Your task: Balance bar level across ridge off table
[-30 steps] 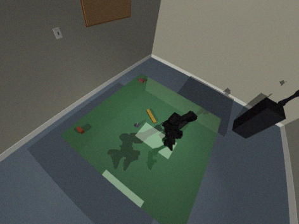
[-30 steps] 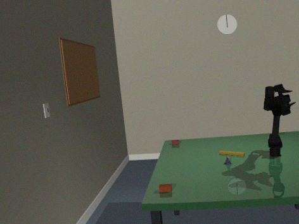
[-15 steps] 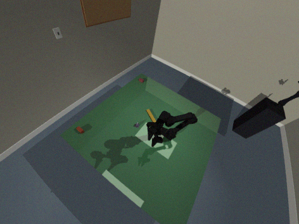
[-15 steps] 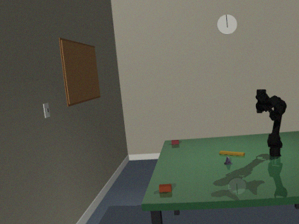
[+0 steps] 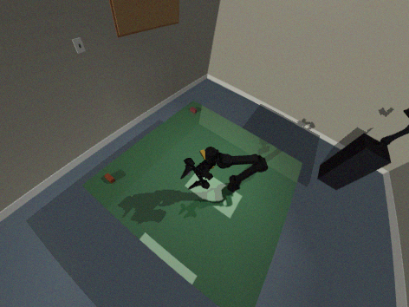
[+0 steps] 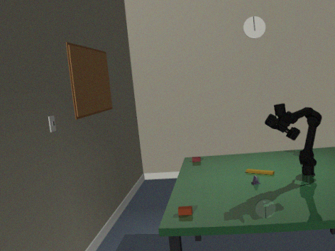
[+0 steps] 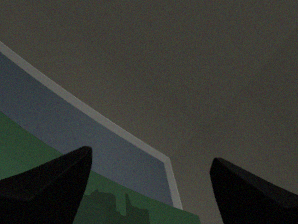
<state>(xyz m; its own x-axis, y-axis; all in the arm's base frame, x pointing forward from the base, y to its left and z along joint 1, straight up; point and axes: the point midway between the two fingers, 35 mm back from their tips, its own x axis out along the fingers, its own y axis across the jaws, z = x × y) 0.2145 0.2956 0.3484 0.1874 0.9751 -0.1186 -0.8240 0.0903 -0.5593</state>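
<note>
My gripper tip is 42 cm to the left of the yellow bar, 34 cm above it and 7 cm short of it.
</note>
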